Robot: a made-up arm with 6 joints.
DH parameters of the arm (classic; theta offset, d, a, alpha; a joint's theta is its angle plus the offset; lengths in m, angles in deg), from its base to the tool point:
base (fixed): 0 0.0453 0 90
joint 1: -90 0.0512 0.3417 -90
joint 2: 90 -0.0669 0.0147 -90
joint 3: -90 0.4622 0.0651 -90
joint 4: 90 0.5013 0.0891 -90
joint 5: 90 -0.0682 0.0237 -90
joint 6: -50.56 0 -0.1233 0
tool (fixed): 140.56 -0.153 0 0
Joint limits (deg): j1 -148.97..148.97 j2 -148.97..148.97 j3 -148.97..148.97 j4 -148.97..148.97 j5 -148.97..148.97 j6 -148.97..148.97
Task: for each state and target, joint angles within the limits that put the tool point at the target. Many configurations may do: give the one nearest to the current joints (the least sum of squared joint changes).
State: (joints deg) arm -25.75 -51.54 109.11 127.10 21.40 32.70
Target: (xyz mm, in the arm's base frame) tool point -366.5 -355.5 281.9
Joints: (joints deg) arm -5.72 -17.16 121.99 108.01 23.80 24.11
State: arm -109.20 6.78 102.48 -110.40 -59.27 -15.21
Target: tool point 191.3 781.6 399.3
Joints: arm -120.63 -28.05 48.76 -100.84 -50.61 -23.65
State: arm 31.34 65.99 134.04 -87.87 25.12 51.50
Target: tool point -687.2 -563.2 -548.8
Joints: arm -0.67 93.42 140.93 -88.65 8.87 49.51
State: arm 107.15 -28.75 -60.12 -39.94 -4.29 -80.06
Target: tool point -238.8 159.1 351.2
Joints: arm 119.10 -42.33 -63.68 -48.50 16.11 -88.84
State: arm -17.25 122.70 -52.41 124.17 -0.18 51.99
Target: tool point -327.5 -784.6 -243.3
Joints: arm -38.06 148.69 -21.29 106.42 25.84 42.19
